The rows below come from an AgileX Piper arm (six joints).
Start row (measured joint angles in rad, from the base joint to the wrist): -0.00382, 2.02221, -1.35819, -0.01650, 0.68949, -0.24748
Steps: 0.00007, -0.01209, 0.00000, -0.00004, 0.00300, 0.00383; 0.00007, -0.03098, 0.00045, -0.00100, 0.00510, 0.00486; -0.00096, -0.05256, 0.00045, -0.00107, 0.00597, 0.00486; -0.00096, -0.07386, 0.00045, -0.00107, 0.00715, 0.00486; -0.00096, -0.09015, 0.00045, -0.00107, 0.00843, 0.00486; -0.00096, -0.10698, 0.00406, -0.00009, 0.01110, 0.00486; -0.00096, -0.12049, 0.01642, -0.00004, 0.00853, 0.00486; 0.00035, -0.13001, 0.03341, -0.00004, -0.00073, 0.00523; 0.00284, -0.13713, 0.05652, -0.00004, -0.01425, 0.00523; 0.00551, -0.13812, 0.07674, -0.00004, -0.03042, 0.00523; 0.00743, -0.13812, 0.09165, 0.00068, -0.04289, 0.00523
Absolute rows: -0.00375, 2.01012, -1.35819, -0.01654, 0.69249, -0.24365; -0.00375, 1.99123, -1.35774, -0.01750, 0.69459, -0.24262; -0.00478, 1.96965, -1.35774, -0.01757, 0.69546, -0.24262; -0.00478, 1.94835, -1.35774, -0.01757, 0.69664, -0.24262; -0.00478, 1.93206, -1.35774, -0.01757, 0.69792, -0.24262; -0.00478, 1.91523, -1.35413, -0.01659, 0.70059, -0.24262; -0.00478, 1.90172, -1.34177, -0.01654, 0.69802, -0.24262; -0.00347, 1.89220, -1.32478, -0.01654, 0.68876, -0.24225; -0.00098, 1.88508, -1.30167, -0.01654, 0.67524, -0.24225; 0.00169, 1.88409, -1.28145, -0.01654, 0.65907, -0.24225; 0.00361, 1.88409, -1.26654, -0.01582, 0.64660, -0.24225
